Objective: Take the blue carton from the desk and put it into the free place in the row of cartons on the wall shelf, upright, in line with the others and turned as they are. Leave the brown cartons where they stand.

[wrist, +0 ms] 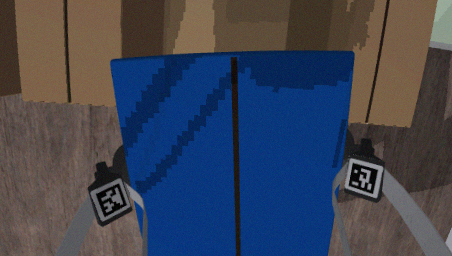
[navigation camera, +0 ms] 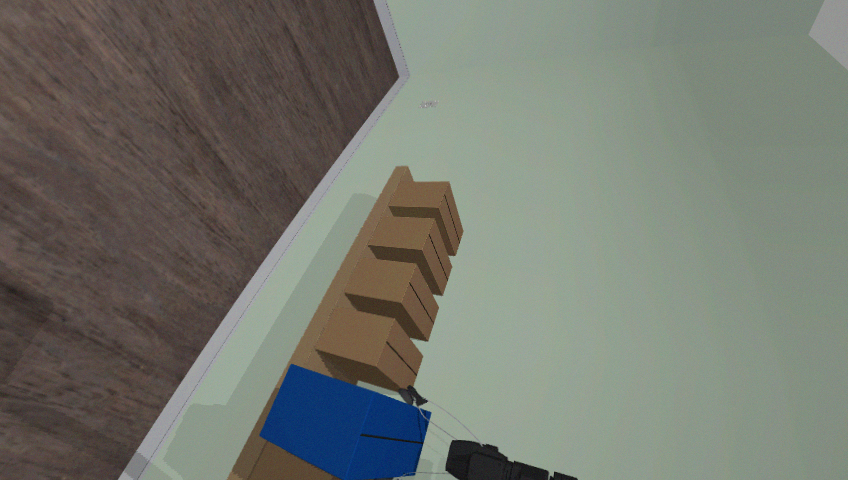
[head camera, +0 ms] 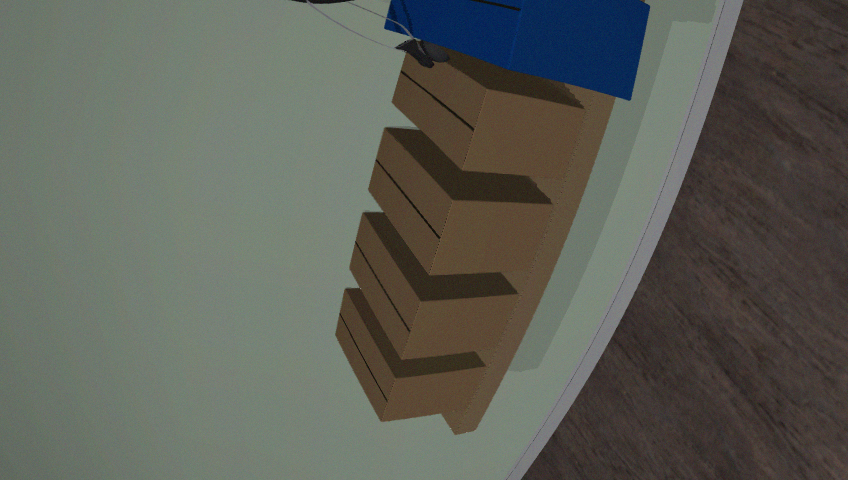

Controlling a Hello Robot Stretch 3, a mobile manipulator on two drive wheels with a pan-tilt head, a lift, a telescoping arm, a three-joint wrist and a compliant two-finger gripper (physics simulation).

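The blue carton is upright between my gripper's two fingers, one pressed to each side. My gripper is shut on it. The carton looks higher than the brown cartons and sticks out past the front edge of the wall shelf. Brown cartons stand in a row on the shelf; the wrist view shows a left one and a right one on either side of the blue carton. Its underside is hidden, so I cannot tell its exact height above the shelf.
The green wall rises behind the shelf. A pale skirting strip runs along the wall's foot, with the dark wood floor beyond. One finger is close beside the nearest brown carton in the head view.
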